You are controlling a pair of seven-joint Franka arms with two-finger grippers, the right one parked.
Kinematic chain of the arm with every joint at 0, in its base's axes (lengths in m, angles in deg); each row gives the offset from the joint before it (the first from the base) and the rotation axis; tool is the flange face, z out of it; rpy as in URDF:
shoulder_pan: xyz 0 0 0.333 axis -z
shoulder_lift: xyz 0 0 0 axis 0.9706 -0.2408 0
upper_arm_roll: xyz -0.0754 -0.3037 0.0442 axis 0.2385 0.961 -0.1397
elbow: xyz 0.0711 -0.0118 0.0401 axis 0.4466 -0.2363 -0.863
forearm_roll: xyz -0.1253 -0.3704 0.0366 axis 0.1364 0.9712 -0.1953
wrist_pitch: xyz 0 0 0 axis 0.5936 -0.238 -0.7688
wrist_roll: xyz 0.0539 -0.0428 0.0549 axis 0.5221 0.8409 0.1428
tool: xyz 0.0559 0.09 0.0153 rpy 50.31 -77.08 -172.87
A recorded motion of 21 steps. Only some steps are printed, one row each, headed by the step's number.
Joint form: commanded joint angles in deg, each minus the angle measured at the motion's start. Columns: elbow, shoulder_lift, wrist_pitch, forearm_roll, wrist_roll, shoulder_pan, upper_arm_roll.
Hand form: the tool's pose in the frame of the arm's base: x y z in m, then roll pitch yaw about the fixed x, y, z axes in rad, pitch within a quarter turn. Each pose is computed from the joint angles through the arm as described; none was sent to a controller.
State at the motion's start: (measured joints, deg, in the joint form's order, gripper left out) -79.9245 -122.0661 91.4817 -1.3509 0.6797 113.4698 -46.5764
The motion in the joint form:
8: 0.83 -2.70 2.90 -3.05 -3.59 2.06 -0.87
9: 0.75 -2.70 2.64 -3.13 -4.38 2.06 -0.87
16: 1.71 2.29 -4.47 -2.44 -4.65 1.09 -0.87
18: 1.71 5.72 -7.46 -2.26 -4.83 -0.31 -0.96
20: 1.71 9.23 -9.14 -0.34 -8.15 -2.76 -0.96
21: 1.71 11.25 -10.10 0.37 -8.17 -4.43 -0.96
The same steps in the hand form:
8: 0.4591 -0.5420 0.2317 -3.0869 -0.0223 0.1028
9: 0.4586 -0.5413 0.2307 -3.0815 -0.0213 0.1156
16: 0.4688 -0.5285 0.2887 -3.0512 -0.0290 0.1526
18: 0.4801 -0.5123 0.3259 -3.0488 -0.0461 0.1867
20: 0.4974 -0.4895 0.3656 -3.0846 -0.0512 0.3061
21: 0.5085 -0.4730 0.3883 -3.1015 -0.0562 0.3427

